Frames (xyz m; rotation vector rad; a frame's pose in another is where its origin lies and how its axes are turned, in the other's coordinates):
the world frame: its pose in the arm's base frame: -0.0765 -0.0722 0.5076 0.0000 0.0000 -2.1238
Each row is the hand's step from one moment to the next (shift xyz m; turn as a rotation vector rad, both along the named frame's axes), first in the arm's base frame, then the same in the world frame.
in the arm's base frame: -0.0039 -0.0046 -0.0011 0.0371 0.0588 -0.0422
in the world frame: 0.0060 -0.0009 -0.0011 -0.0695 0.0007 -0.0422
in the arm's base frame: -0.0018 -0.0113 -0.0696 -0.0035 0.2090 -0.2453
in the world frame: 0.0106 0.0044 -0.0696 -0.1760 -0.1128 -0.2453
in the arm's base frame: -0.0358 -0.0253 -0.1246 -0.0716 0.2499 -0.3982
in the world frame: 0.0403 -0.0172 -0.1246 -0.1750 -0.1922 -0.3982
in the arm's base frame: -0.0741 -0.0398 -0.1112 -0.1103 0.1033 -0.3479
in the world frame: 0.0728 -0.0422 -0.1112 -0.0300 -0.1481 -0.3479
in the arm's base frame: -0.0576 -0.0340 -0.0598 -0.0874 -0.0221 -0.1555
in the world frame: 0.0592 -0.0312 -0.0598 0.0647 -0.0628 -0.1555
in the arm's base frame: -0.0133 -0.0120 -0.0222 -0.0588 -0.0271 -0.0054
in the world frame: 0.0172 -0.0050 -0.0222 0.0539 -0.0358 -0.0054
